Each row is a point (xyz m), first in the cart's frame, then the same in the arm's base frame.
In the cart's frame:
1: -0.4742 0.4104 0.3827
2: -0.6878 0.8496 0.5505
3: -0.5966 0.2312 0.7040
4: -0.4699 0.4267 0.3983
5: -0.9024 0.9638 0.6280
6: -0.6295 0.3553 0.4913
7: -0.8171 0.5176 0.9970
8: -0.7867 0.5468 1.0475
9: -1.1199 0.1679 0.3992
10: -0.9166 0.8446 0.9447
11: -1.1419 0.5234 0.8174
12: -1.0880 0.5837 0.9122
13: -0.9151 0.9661 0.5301
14: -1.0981 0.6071 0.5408
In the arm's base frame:
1: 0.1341 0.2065 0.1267
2: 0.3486 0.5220 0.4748
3: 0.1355 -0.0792 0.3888
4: 0.1547 0.2099 0.1364
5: 0.3268 0.6269 0.7064
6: 0.0687 0.1438 0.3021
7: 0.3279 0.0480 0.7929
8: 0.3909 0.0362 0.8074
9: -0.3864 0.1707 0.5781
10: 0.4254 0.3636 0.8952
11: 0.0350 0.2341 0.9248
12: 0.1546 0.2169 0.9554
13: 0.2662 0.6850 0.6544
14: -0.0439 0.4395 0.7325

